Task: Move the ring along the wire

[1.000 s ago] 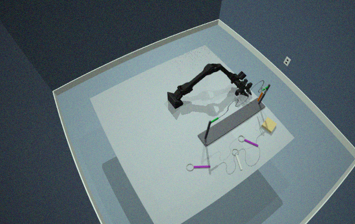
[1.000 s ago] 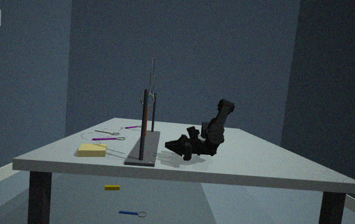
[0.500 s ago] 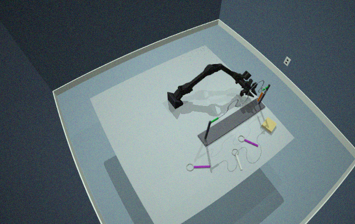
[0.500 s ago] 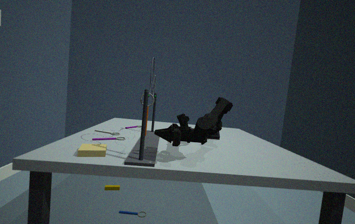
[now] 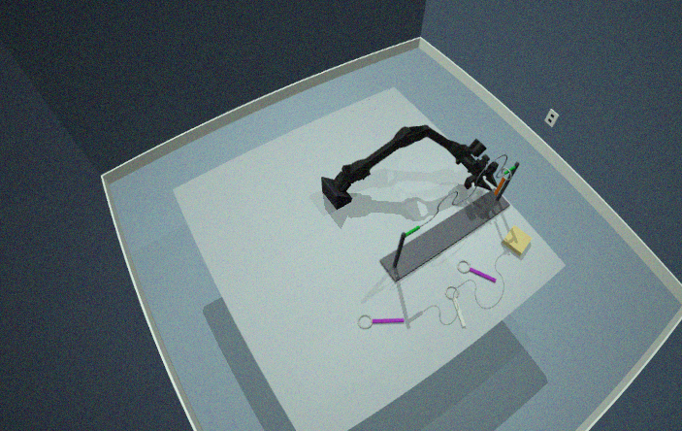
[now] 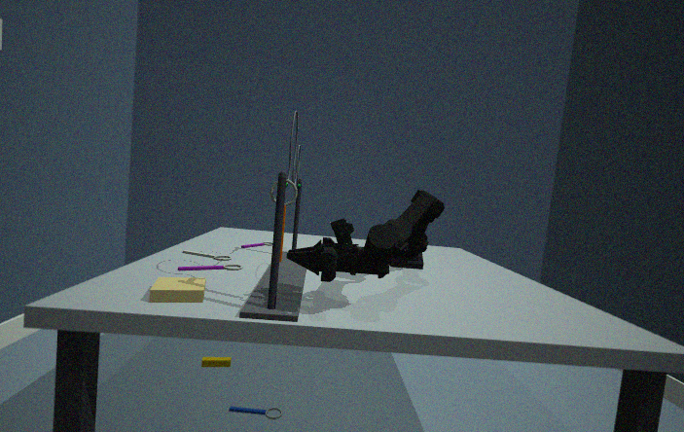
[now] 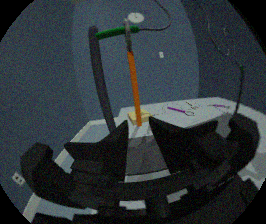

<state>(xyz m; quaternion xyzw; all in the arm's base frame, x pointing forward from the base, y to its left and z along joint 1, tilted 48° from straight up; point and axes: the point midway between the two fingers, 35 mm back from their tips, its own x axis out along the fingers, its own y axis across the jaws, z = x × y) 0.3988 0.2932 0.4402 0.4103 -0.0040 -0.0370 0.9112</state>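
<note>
The orange-handled ring lies 9 cm above my gripper tip and 2 cm ahead of it. Round my gripper tip: yellow block 72 cm to the right, 60 cm below, 25 cm ahead; then blue-handled ring 61 cm below, 41 cm to the right, 5 cm ahead; then white-handled ring 45 cm to the right, 25 cm ahead, 11 cm below.
</note>
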